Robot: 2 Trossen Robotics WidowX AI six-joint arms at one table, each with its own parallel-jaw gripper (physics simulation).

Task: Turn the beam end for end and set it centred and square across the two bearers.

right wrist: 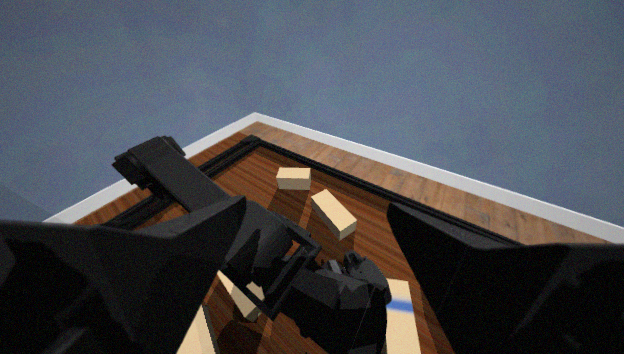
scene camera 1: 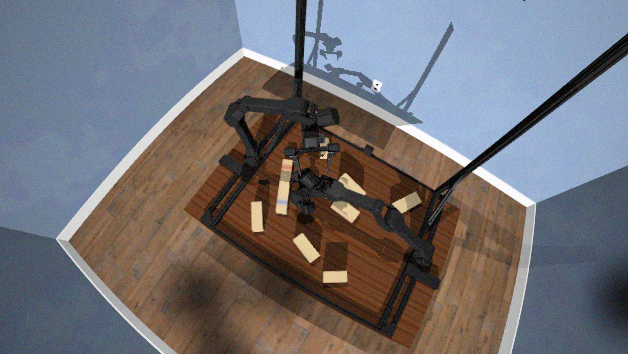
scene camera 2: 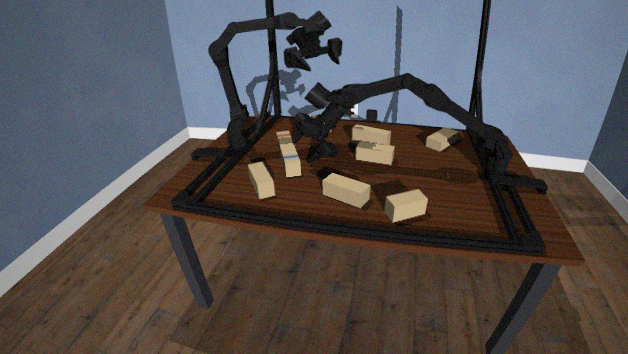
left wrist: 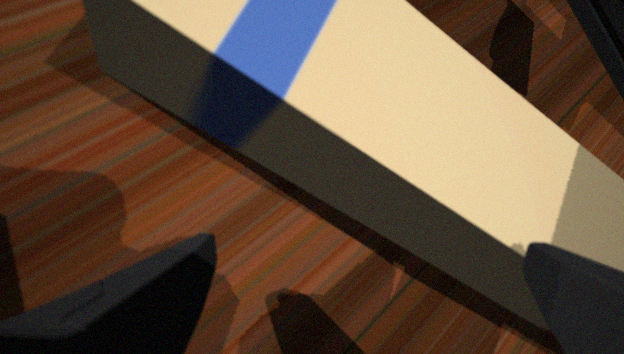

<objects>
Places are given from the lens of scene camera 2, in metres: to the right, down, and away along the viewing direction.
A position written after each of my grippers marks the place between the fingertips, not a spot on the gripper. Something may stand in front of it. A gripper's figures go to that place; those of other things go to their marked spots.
my left gripper (scene camera 2: 300,153): -0.04, -0.08, 1.06
my right gripper (scene camera 2: 324,66): 0.03, -0.32, 0.89
beam (scene camera 2: 291,162): -0.07, -0.04, 0.97
</objects>
